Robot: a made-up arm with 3 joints. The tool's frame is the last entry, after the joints.
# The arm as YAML. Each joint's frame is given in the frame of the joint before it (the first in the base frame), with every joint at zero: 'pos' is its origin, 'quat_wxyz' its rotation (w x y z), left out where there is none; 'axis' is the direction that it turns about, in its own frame. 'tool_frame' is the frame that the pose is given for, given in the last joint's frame.
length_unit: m
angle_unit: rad
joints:
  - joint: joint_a
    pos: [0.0, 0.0, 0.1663]
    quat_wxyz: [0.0, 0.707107, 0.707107, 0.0]
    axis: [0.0, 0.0, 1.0]
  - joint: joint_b
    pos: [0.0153, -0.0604, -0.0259]
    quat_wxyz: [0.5, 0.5, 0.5, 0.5]
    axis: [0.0, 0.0, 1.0]
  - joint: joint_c
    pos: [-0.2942, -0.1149, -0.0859]
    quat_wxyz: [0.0, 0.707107, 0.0, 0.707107]
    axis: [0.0, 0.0, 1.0]
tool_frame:
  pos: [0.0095, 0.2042, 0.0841]
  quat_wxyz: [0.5, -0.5, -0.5, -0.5]
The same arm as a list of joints. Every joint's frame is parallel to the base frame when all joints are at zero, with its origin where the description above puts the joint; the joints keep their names.
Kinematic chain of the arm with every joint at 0, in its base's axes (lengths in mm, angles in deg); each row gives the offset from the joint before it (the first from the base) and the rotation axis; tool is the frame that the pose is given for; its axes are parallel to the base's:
joint_a: xyz 0 0 166.3 axis -z
joint_b: xyz -60.4 15.3 25.9 axis +y
joint_c: xyz -294.2 -85.9 114.9 axis +x
tool: xyz 84.1 9.5 204.2

